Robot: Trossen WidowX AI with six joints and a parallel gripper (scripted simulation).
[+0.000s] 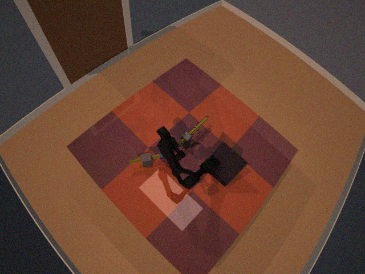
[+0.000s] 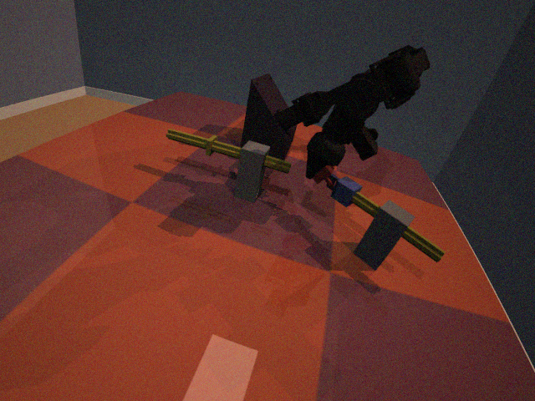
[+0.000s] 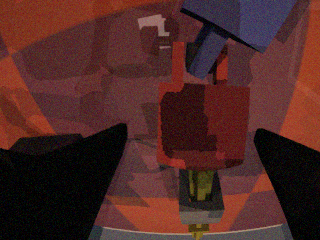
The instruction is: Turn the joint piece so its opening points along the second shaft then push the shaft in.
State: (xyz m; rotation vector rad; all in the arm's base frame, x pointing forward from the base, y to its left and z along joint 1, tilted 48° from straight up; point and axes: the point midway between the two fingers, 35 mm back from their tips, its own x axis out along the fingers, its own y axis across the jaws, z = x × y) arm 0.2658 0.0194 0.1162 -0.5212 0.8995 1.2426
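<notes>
The red square joint piece lies 1 cm ahead of my gripper tip and 2 cm to the left of it.
</notes>
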